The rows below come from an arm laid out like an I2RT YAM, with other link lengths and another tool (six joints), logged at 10 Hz.
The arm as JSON. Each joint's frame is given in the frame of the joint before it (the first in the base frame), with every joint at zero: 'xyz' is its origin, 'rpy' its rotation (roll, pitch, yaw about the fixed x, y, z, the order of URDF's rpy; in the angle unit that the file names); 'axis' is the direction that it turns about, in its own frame. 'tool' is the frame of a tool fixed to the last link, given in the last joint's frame.
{
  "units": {
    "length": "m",
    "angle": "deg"
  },
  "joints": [
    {
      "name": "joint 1",
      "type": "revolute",
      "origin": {
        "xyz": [
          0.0,
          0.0,
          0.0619
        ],
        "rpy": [
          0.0,
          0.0,
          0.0
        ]
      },
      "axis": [
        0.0,
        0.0,
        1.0
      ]
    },
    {
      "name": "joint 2",
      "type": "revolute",
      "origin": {
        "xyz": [
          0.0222,
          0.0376,
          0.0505
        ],
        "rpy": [
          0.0,
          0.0,
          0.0
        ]
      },
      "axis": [
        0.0,
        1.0,
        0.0
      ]
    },
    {
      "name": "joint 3",
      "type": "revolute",
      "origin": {
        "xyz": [
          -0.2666,
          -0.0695,
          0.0
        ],
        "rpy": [
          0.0,
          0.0,
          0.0
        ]
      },
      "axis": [
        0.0,
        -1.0,
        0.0
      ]
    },
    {
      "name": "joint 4",
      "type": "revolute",
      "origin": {
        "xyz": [
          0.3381,
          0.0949,
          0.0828
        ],
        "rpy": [
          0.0,
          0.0,
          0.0
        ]
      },
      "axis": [
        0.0,
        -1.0,
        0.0
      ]
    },
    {
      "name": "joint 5",
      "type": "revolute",
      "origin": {
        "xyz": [
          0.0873,
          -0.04,
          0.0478
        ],
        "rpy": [
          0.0,
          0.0,
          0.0
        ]
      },
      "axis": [
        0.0,
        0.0,
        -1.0
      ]
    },
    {
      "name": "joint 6",
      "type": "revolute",
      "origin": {
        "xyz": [
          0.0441,
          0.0,
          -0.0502
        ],
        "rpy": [
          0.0,
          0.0,
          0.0
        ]
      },
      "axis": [
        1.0,
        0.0,
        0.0
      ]
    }
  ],
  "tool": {
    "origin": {
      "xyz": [
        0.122,
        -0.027,
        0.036
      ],
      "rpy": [
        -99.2,
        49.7,
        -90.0
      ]
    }
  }
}
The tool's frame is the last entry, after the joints.
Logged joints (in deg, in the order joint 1, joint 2, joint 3, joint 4, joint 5, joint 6), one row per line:
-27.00 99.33 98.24 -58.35 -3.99 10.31
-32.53 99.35 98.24 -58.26 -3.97 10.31
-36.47 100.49 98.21 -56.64 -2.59 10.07
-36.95 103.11 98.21 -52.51 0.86 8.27
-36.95 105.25 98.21 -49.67 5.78 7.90
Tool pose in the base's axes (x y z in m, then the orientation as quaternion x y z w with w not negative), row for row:
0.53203 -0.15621 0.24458 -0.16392 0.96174 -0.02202 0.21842
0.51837 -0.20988 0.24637 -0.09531 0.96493 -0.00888 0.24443
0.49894 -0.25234 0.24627 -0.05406 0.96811 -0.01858 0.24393
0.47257 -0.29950 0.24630 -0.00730 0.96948 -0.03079 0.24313
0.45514 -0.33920 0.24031 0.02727 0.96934 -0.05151 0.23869
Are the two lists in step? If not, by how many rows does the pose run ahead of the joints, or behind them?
The pose runs 2 rows behind the joints: the pose in row i belongs to the joints in row i - 2.
